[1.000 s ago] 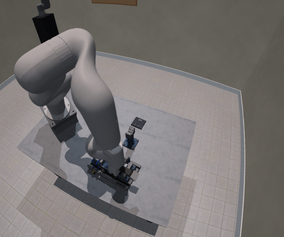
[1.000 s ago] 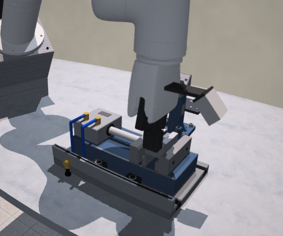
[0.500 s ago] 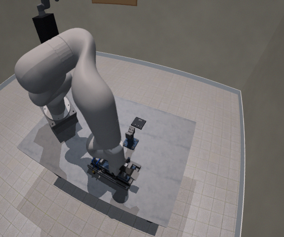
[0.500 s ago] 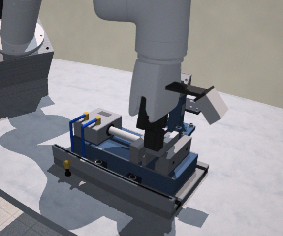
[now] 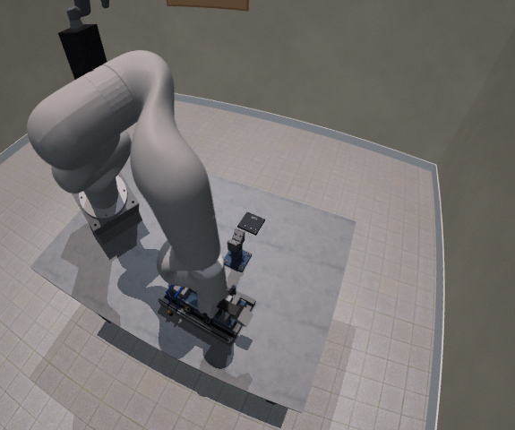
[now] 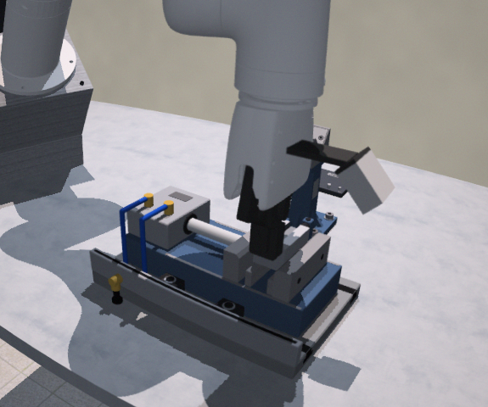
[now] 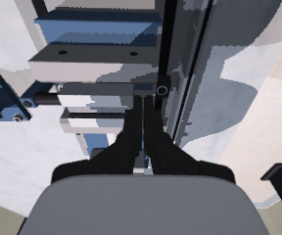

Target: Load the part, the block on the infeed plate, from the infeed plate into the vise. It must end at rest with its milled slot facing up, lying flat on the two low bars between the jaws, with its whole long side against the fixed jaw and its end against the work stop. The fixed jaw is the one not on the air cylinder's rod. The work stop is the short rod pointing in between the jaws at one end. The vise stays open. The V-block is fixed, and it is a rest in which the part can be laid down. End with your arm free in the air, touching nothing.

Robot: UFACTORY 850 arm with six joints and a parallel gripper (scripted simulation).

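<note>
Now: the part 40 mm to the left of my hand, 20 mm below it and 10 mm ahead of it. From my hand the other things lie so: black work stop: 80 mm to the left, 30 mm below, 10 mm ahead; fixed jaw: 40 mm below, 30 mm to the left, 30 mm ahead; moving jaw: 40 mm to the left, 40 mm below, 30 mm behind.
</note>
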